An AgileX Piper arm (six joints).
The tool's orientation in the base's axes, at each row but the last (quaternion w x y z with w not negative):
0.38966, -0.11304, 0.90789, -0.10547
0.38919, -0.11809, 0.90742, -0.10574
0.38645, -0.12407, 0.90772, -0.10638
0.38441, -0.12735, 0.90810, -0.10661
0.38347, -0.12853, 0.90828, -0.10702
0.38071, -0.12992, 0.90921, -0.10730
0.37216, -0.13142, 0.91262, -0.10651
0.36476, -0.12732, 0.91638, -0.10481
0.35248, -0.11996, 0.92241, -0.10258
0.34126, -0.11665, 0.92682, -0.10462
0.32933, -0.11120, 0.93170, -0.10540
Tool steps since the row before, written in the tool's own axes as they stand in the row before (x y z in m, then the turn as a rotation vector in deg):
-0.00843, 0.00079, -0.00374, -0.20, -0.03, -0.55
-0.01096, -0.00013, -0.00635, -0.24, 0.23, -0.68
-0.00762, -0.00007, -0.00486, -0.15, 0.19, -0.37
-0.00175, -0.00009, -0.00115, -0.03, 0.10, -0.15
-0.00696, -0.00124, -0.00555, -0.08, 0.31, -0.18
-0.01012, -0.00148, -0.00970, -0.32, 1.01, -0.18
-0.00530, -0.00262, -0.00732, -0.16, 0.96, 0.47
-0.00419, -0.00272, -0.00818, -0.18, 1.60, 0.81
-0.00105, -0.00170, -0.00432, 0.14, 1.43, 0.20
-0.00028, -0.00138, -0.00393, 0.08, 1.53, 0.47
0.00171, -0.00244, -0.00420, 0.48, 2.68, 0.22
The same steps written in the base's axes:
0.00282, 0.00356, 0.00806, -0.26, 0.09, 0.52
0.00271, 0.00376, 0.01179, -0.37, 0.36, 0.56
0.00158, 0.00275, 0.00846, -0.20, 0.26, 0.30
0.00036, 0.00057, 0.00198, -0.10, 0.12, 0.09
0.00085, 0.00156, 0.00881, -0.12, 0.34, 0.09
0.00009, 0.00275, 0.01382, -0.07, 1.07, 0.04
-0.00111, -0.00007, 0.00934, 0.29, 0.91, -0.51
-0.00232, -0.00046, 0.00929, 0.44, 1.49, -0.92
-0.00190, -0.00085, 0.00428, -0.18, 1.30, -0.63
-0.00217, -0.00078, 0.00348, 0.03, 1.38, -0.82
-0.00364, -0.00228, 0.00284, -0.59, 2.39, -1.17

